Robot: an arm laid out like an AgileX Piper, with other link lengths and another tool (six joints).
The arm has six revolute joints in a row. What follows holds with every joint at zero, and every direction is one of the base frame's. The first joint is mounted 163.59 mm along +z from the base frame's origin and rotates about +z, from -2.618 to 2.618 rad. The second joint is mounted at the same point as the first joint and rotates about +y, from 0 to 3.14 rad. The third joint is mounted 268.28 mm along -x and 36.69 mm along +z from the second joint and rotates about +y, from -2.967 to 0 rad. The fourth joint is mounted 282.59 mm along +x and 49.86 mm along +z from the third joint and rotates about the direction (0.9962, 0, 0.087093), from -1.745 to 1.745 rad. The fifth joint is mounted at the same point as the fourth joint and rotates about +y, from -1.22 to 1.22 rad. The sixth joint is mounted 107.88 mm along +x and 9.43 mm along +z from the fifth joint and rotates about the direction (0.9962, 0, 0.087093), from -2.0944 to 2.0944 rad. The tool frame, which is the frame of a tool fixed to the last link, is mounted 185.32 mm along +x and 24 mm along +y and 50.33 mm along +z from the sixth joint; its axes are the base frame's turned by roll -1.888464, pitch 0.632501 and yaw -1.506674 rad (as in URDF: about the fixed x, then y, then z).
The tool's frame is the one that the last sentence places.
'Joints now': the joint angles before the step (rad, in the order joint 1, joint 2, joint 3, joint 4, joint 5, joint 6). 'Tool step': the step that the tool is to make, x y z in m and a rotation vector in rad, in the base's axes. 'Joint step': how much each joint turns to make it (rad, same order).
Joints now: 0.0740 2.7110 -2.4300 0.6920 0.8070 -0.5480
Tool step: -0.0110 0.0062 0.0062 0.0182 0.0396 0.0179
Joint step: 0.0001 -0.0183 0.0006 0.0001 0.0566 0.0258
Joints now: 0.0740 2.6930 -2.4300 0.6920 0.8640 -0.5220
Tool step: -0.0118 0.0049 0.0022 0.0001 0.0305 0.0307
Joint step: 0.0000 -0.0132 0.0003 -0.0060 0.0529 0.0050
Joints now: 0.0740 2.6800 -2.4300 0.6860 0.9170 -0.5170
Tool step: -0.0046 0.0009 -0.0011 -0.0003 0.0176 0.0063
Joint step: 0.0000 -0.0035 0.0009 -0.0059 0.0197 0.0098
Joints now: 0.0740 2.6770 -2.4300 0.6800 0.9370 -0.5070
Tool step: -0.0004 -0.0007 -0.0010 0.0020 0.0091 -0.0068
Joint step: -0.0001 0.0001 -0.0002 -0.0040 0.0031 0.0130
